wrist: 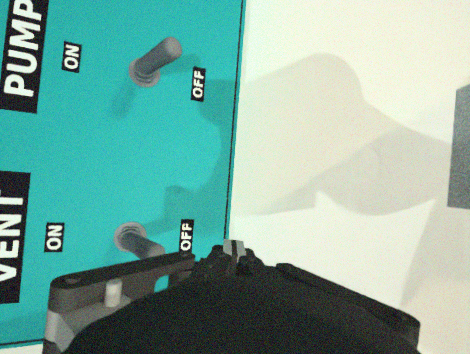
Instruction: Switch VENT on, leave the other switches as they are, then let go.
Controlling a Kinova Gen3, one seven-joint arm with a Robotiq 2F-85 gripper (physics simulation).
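Frame: origin at the arm's base, x ahead, y left, z up, level; metres.
Seen in the pictures: gripper, fingertip midpoint: (231, 253).
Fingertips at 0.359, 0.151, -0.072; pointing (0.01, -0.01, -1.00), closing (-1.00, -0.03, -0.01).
A point is followed by its place in that frame, as x, y, z.
The VENT switch (142, 244) @(0.413, 0.145, -0.044) is a grey toggle lever on the teal panel (125, 165) @(0.444, 0.101, -0.074). It leans from its round base toward its OFF label (186, 235) @(0.395, 0.148, -0.089), away from its ON label (54, 237) @(0.476, 0.155, -0.061); its tip is partly hidden by my gripper's linkage. The VENT name label (12, 240) @(0.497, 0.158, -0.053) is at the left edge. My gripper (231, 253) @(0.359, 0.151, -0.072) is shut and empty. Its fingertips show to the right of the VENT lever and its OFF label, by the panel's right edge, apart from the lever in this view.
The PUMP switch (159, 59) @(0.422, 0.035, -0.045) leans toward its own OFF label (198, 84) @(0.405, 0.029, -0.089) in the upper part of the panel, beside the PUMP name label (22, 57) @(0.510, 0.044, -0.052). A pale surface (300, 145) @(0.298, 0.049, -0.161) with shadows lies right of the panel. A dark grey block (460, 150) @(0.129, 0.029, -0.150) shows at the right edge.
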